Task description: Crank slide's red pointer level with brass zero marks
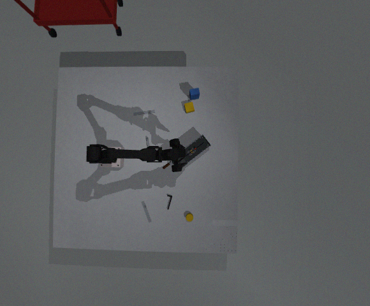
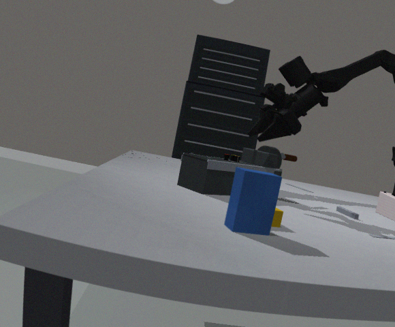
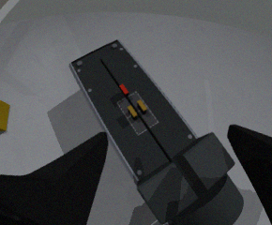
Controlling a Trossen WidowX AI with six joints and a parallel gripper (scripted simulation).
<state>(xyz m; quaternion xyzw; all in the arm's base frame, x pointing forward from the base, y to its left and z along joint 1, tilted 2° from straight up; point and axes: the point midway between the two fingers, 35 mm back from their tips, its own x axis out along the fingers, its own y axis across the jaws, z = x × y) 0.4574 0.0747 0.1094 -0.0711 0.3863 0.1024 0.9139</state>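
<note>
My gripper tip is 110 mm past the brown crank handle, 80 mm to the left of it and 30 mm above it. The rest, counted from my gripper tip: red pointer 60 mm below, 50 mm to the left, 50 mm ahead; black hex key 310 mm to the right, 140 mm below, 70 mm behind; yellow block 330 mm to the left, 130 mm below, 20 mm behind.
</note>
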